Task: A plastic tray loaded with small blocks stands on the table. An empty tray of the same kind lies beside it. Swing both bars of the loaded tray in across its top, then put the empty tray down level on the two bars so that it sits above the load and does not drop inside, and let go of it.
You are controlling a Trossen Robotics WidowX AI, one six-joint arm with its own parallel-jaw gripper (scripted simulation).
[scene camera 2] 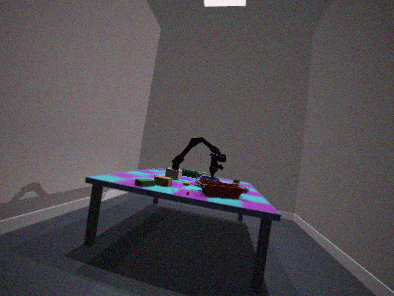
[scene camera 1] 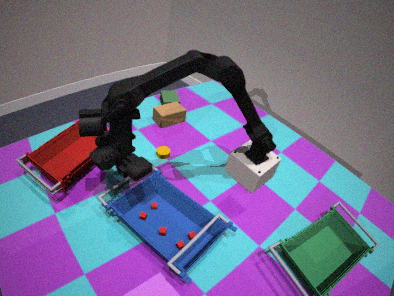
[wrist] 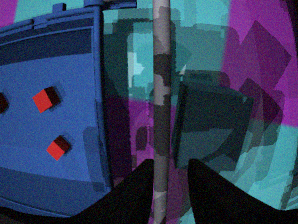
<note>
In view: my gripper (scene camera 1: 123, 175).
My gripper shows as well in the wrist view (wrist: 170, 166).
</note>
